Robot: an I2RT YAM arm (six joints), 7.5 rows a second.
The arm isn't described. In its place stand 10 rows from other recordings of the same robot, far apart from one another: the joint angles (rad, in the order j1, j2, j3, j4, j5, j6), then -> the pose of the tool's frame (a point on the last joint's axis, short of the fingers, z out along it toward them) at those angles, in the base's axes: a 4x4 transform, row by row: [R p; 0 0 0 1], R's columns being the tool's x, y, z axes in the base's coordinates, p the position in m.
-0.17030, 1.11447, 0.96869, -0.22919, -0.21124, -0.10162 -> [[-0.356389 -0.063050 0.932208 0.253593], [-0.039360 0.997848 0.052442 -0.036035], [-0.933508 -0.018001 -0.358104 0.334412], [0 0 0 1]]
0.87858, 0.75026, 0.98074, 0.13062, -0.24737, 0.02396 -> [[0.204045 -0.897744 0.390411 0.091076], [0.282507 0.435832 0.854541 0.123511], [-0.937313 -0.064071 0.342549 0.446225], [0 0 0 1]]
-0.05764, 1.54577, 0.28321, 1.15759, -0.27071, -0.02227 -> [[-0.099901 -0.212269 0.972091 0.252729], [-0.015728 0.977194 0.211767 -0.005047], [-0.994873 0.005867 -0.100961 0.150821], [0 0 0 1]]
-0.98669, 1.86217, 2.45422, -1.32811, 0.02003, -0.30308 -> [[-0.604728 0.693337 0.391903 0.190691], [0.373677 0.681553 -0.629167 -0.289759], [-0.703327 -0.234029 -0.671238 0.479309], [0 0 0 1]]
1.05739, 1.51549, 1.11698, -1.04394, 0.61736, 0.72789 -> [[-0.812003 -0.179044 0.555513 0.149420], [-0.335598 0.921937 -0.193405 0.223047], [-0.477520 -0.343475 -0.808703 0.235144], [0 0 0 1]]
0.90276, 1.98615, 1.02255, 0.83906, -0.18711, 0.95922 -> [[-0.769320 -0.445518 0.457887 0.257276], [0.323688 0.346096 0.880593 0.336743], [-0.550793 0.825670 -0.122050 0.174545], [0 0 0 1]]
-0.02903, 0.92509, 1.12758, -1.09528, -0.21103, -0.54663 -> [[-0.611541 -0.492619 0.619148 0.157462], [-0.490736 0.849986 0.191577 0.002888], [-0.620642 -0.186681 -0.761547 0.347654], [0 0 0 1]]
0.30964, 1.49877, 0.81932, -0.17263, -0.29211, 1.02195 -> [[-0.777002 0.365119 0.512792 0.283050], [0.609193 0.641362 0.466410 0.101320], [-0.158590 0.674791 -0.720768 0.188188], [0 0 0 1]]
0.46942, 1.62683, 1.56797, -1.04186, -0.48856, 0.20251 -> [[-0.897323 -0.417092 0.144378 0.287322], [-0.256016 0.758312 0.599516 0.164477], [-0.359537 0.500997 -0.787233 0.328572], [0 0 0 1]]
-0.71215, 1.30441, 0.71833, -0.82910, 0.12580, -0.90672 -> [[-0.983019 -0.180252 0.034404 0.152065], [-0.183494 0.963394 -0.195454 -0.137174], [0.002086 -0.198448 -0.980109 0.174670], [0 0 0 1]]
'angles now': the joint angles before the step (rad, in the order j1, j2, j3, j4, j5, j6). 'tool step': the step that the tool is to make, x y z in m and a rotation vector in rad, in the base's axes. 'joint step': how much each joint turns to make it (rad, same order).
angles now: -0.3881, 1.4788, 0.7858, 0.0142, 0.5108, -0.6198
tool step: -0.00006, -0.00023, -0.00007, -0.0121, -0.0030, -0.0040
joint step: 0.0002, -0.0001, -0.0046, 0.0148, 0.0096, -0.0060
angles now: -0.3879, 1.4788, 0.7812, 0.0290, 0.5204, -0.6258
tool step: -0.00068, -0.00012, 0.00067, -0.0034, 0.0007, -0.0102
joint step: -0.0002, -0.0027, 0.0006, -0.0047, 0.0100, 0.0041
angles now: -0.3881, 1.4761, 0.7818, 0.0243, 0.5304, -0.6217
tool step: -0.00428, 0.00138, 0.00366, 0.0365, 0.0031, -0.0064
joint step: -0.0030, -0.0223, 0.0088, -0.0636, -0.0180, 0.0316
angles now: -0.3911, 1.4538, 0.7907, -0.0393, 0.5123, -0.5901
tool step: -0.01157, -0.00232, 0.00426, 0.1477, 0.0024, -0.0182
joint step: -0.0340, -0.0338, 0.0289, -0.1669, -0.1038, 0.0974
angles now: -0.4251, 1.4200, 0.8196, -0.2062, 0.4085, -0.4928
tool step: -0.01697, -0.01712, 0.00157, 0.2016, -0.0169, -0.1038
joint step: -0.0961, -0.0047, 0.0435, -0.1703, -0.1377, 0.1347
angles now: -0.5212, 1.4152, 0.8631, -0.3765, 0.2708, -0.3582
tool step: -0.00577, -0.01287, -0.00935, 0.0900, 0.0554, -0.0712
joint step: -0.0526, 0.0500, 0.0311, -0.0864, -0.0295, 0.0436
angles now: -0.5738, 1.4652, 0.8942, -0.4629, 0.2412, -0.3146
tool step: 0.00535, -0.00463, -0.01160, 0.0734, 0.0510, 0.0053
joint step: -0.0076, 0.0683, 0.0332, -0.0488, -0.0357, 0.0048
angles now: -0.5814, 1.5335, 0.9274, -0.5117, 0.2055, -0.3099
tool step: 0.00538, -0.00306, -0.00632, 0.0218, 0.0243, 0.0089
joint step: 0.0004, 0.0424, 0.0211, -0.0098, -0.0080, -0.0058
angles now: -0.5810, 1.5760, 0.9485, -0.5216, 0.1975, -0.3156
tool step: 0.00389, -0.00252, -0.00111, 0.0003, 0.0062, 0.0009
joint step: 0.0004, 0.0207, 0.0172, -0.0015, 0.0027, -0.0018
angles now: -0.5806, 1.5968, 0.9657, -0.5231, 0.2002, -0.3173
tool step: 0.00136, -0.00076, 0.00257, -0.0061, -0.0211, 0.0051
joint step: -0.0006, -0.0048, 0.0022, 0.0145, -0.0083, -0.0025
